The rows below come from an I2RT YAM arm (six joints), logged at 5 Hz.
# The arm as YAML. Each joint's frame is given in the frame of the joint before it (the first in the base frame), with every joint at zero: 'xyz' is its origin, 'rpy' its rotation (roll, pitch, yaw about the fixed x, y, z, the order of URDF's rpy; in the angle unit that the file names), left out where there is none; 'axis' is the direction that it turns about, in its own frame. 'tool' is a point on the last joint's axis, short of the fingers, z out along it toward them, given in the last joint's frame.
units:
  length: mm
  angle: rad
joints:
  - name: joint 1
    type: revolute
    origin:
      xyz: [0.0, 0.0, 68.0]
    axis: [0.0, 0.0, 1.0]
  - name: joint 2
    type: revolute
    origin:
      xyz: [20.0, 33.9, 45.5]
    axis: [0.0, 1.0, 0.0]
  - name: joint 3
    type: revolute
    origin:
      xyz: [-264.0, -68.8, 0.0]
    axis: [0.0, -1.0, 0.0]
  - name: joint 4
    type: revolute
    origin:
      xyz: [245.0, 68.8, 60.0]
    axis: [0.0, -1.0, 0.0]
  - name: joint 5
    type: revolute
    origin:
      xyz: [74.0, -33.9, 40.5]
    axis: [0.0, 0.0, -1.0]
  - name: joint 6
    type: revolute
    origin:
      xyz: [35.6, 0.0, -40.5]
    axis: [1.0, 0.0, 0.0]
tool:
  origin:
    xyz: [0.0, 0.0, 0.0]
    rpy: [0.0, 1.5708, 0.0]
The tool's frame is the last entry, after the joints.
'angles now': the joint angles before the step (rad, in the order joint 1, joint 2, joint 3, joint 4, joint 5, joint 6). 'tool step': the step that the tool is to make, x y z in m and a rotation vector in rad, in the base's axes. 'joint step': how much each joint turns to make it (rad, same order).
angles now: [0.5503 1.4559 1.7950 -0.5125 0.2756 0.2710]
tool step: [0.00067 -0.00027 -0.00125 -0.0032 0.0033 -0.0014]
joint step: [-0.0019 0.0000 -0.0038 -0.0004 -0.0003 -0.0011]
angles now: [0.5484 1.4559 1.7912 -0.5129 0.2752 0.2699]
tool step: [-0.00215 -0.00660 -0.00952 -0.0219 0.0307 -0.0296]
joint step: [-0.0130 -0.0271 -0.0488 -0.0159 0.0169 0.0004]
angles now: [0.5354 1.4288 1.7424 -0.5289 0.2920 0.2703]
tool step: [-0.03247 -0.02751 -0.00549 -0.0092 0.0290 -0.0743]
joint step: [-0.0206 -0.1411 -0.1129 -0.0641 0.0507 0.0198]
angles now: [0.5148 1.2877 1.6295 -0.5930 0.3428 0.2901]
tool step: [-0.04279 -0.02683 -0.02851 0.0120 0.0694 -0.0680]
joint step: [-0.0030 -0.1973 -0.2034 -0.0721 0.0495 0.0656]
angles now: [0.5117 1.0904 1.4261 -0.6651 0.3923 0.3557]
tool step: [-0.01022 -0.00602 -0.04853 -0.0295 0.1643 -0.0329]
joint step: [0.0000 -0.0705 -0.1690 -0.0858 0.0077 0.0687]
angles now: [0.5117 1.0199 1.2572 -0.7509 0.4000 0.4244]
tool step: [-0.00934 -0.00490 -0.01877 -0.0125 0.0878 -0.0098]
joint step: [0.0001 -0.0347 -0.0572 -0.0737 -0.0087 0.0351]
